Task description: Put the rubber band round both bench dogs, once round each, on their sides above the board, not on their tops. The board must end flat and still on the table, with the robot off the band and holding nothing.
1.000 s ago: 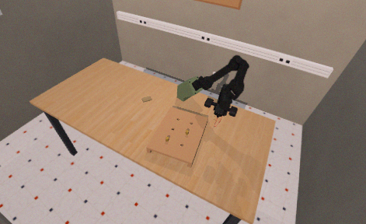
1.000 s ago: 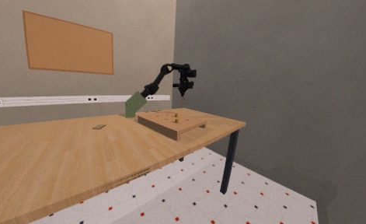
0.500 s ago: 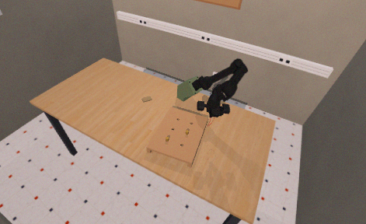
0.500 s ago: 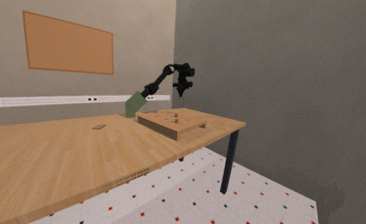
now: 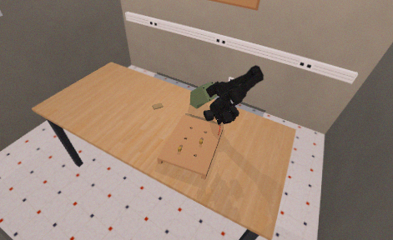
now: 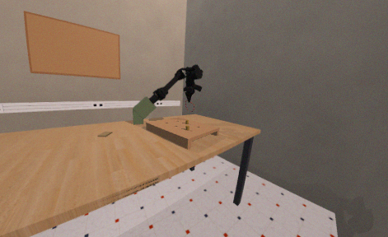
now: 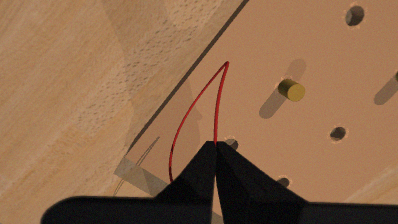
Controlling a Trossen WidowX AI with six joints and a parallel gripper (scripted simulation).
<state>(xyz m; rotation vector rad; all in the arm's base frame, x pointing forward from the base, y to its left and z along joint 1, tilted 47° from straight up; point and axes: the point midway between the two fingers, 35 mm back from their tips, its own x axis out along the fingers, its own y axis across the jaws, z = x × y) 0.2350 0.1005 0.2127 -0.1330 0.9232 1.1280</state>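
Right now the wooden board is 10 cm ahead of my hand, 10 cm to the right of it and 19 cm below it. From my hand the other things lie so: small tan piece: 2 cm behind, 53 cm to the right, 22 cm below.
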